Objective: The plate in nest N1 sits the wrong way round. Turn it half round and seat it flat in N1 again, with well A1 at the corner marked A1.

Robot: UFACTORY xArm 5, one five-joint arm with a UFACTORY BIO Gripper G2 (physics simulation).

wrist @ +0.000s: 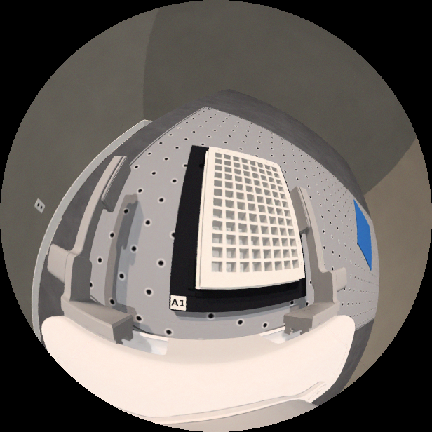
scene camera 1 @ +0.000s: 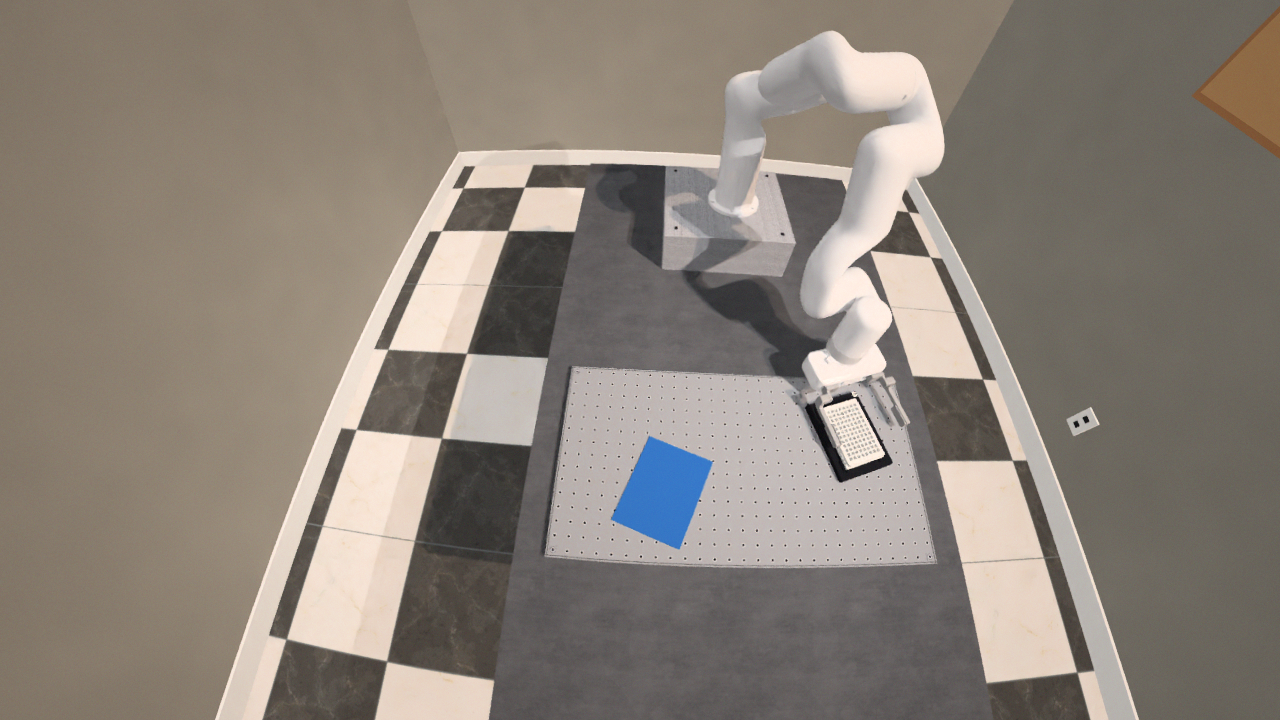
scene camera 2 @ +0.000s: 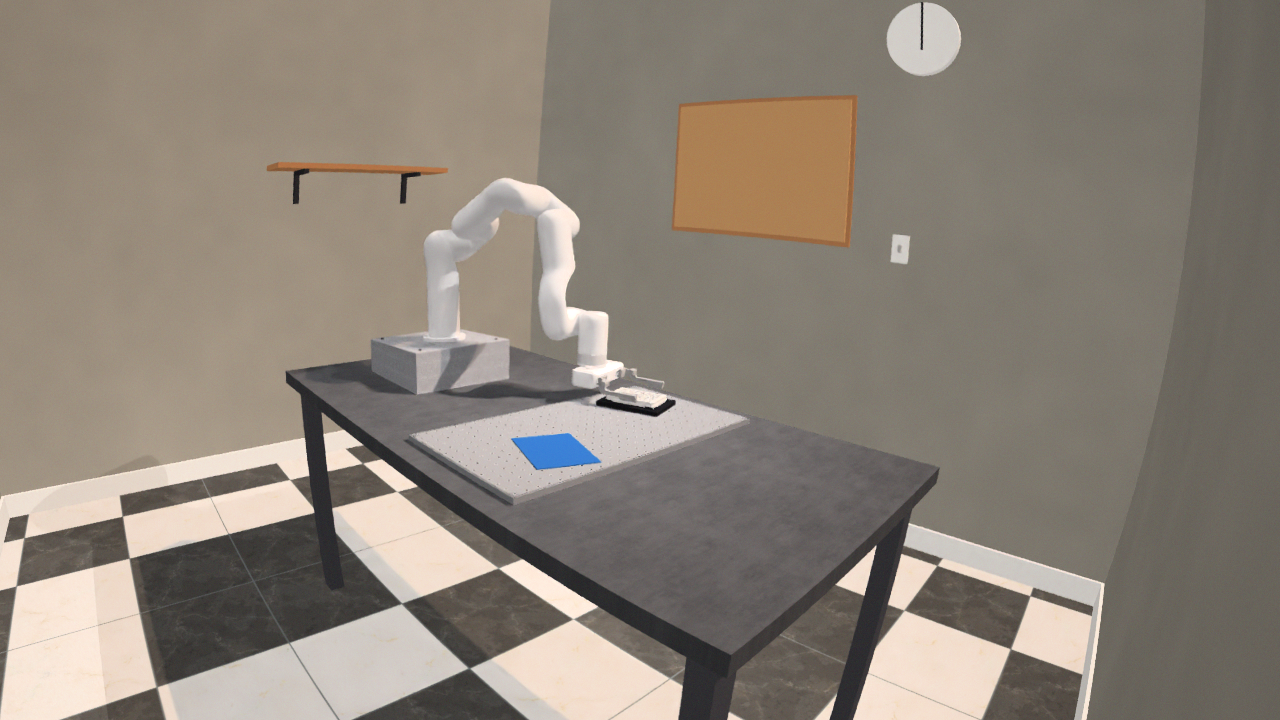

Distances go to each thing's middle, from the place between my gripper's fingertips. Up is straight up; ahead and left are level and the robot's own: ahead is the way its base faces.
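Scene:
My hand: 10 mm above the white well plate (scene camera 1: 859, 445), 40 mm to the left of it. Black nest (scene camera 1: 833, 456): 20 mm below my hand, 40 mm to the right of it. Flat blue rectangle (scene camera 1: 659, 501): 30 mm below my hand, 380 mm to the right of it, 180 mm ahead of it.

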